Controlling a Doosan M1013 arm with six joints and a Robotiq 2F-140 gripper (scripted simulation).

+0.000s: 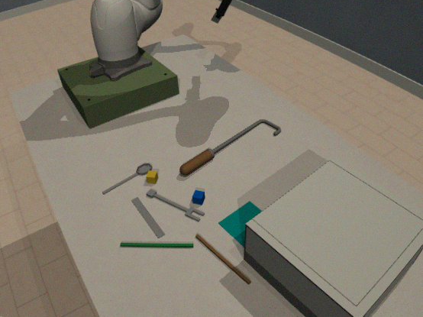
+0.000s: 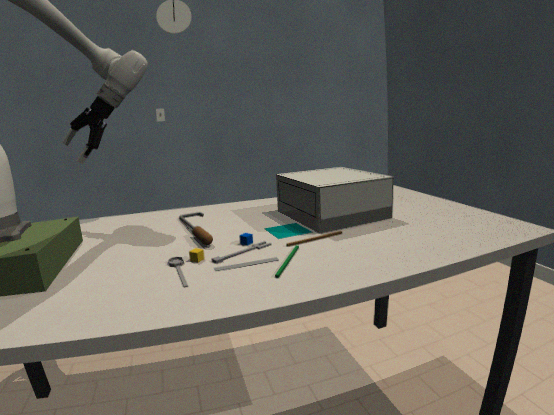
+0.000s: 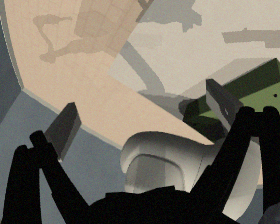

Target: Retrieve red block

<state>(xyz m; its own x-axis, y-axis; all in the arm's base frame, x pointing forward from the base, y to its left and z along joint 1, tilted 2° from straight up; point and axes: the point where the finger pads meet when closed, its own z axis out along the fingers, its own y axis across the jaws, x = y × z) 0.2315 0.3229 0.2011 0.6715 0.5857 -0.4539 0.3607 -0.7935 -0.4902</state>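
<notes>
Now: hand 550 mm to the left of the blue cube, 430 mm short of it and 260 mm above it. Round my hand: grey forked tool (610 mm to the right, 390 mm ahead, 270 mm below); yellow cube (590 mm to the right, 280 mm ahead, 260 mm below); grey spoon-like tool (610 mm to the right, 270 mm below, 230 mm ahead).
</notes>
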